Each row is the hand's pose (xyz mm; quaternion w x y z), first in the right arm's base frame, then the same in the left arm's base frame.
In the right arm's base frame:
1: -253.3 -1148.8 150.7 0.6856 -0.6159 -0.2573 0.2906
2: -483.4 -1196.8 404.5 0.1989 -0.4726 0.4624 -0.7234
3: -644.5 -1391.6 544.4 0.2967 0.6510 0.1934 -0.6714
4: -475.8 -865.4 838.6 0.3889 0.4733 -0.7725 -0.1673
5: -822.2 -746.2 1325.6 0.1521 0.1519 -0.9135 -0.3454
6: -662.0 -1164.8 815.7 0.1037 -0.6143 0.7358 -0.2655
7: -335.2 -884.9 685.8 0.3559 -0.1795 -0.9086 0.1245
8: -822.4 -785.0 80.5 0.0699 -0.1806 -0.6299 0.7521
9: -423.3 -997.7 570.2 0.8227 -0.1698 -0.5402 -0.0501
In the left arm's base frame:
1: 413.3 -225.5 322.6 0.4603 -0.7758 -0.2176 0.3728
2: 168.5 -157.9 557.5 0.1106 -0.5152 0.2076 -0.8241
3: 15.1 -265.5 777.4 0.5100 0.5470 0.0252 -0.6633
4: 109.5 352.4 743.1 0.4943 0.3918 -0.7706 0.0914
5: -285.5 670.2 1081.2 0.1835 0.1632 -0.9674 -0.0614
6: -45.7 67.1 882.3 0.0389 0.6517 -0.5927 0.4716
7: 263.4 271.5 627.9 0.2592 -0.2242 -0.8547 0.3899
8: -179.3 -28.8 55.6 0.0428 0.1772 0.4038 -0.8965
9: 196.0 104.5 590.1 0.7286 -0.3622 -0.5628 0.1456

